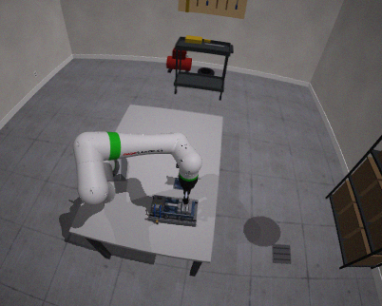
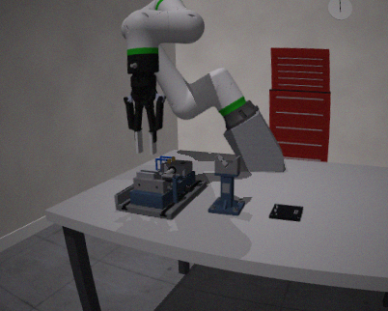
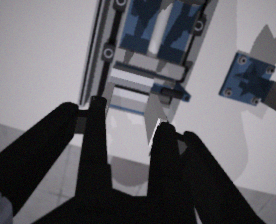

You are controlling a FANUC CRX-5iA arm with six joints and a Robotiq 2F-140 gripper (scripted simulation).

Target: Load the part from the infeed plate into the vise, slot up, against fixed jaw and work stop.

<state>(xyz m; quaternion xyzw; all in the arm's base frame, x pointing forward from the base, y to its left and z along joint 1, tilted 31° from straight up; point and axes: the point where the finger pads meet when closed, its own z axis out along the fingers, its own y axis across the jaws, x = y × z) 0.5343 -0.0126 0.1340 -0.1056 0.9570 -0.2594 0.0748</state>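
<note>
Now: the part 100 mm below my hand. From my hand the other things lie so: air cylinder rod: 120 mm below, 90 mm behind, 10 mm to the left; blue work stop: 140 mm below, 90 mm to the left, 20 mm behind; black infeed plate: 400 mm to the left, 190 mm below, 120 mm behind.
</note>
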